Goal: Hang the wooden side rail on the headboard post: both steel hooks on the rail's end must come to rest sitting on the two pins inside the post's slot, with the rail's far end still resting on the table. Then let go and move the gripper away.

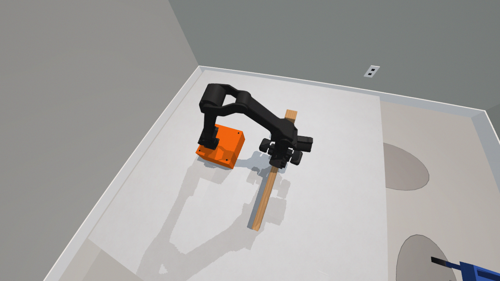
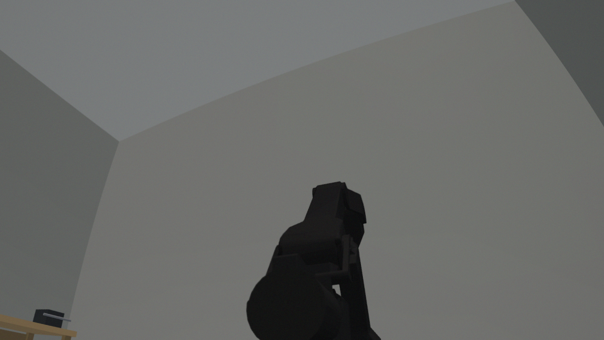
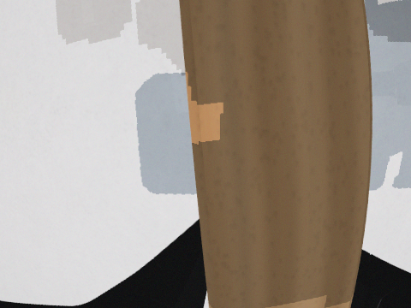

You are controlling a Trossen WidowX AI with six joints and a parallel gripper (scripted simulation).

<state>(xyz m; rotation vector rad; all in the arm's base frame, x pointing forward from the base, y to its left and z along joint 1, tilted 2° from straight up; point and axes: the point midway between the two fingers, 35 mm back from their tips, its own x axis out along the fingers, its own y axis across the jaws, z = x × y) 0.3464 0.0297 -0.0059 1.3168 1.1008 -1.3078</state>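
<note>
The headboard post lies 1 cm ahead of my gripper tip, 17 cm to the left of it and 4 cm above it.
</note>
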